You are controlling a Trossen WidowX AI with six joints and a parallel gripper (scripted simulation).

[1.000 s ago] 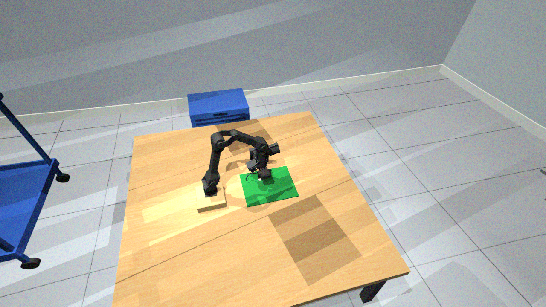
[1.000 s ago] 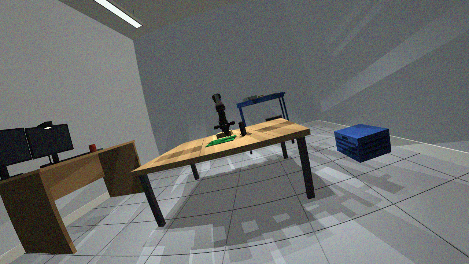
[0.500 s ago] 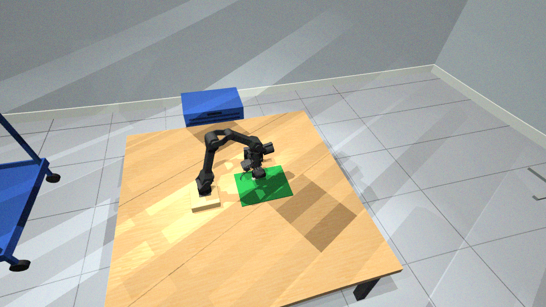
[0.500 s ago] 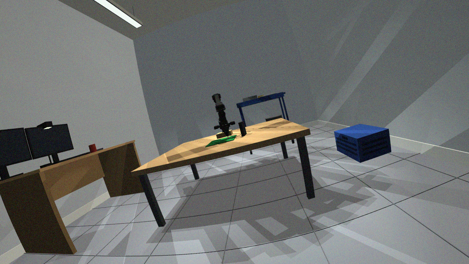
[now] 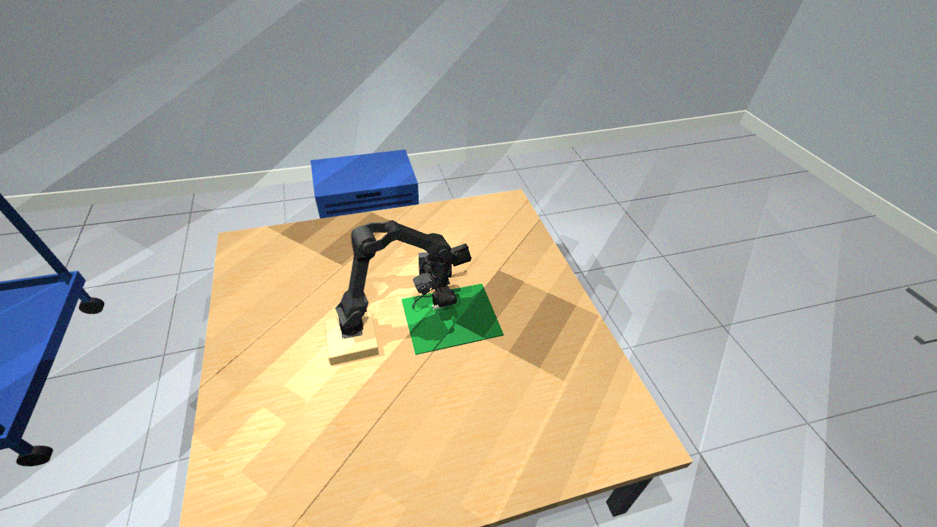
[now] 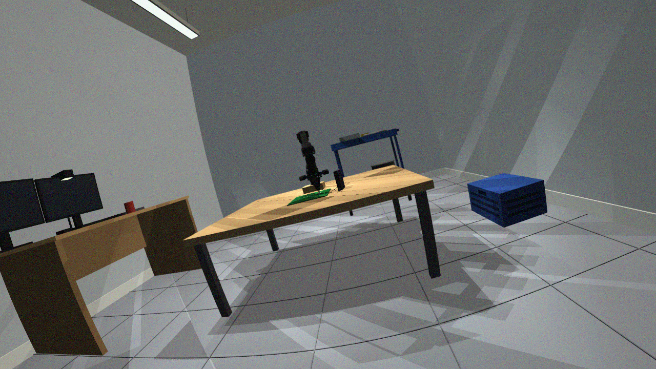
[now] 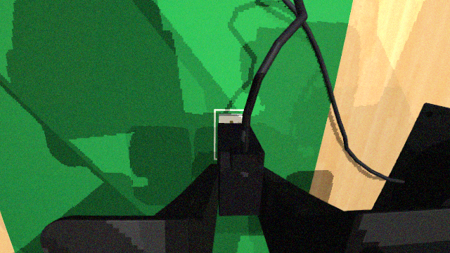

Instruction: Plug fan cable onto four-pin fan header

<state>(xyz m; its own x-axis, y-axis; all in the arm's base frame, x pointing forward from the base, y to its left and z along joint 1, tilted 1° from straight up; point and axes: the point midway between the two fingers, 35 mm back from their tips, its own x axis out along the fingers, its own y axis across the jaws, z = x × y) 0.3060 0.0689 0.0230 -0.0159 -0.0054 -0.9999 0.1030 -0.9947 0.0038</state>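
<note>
My gripper tip is 1 cm past the black fan plug and 1 cm below it. Round my gripper tip: white four-pin header 1 cm behind, 4 cm below; then black fan 1 cm ahead, 14 cm to the left, 2 cm above; then green board 3 cm ahead, 5 cm to the right, 5 cm below.
</note>
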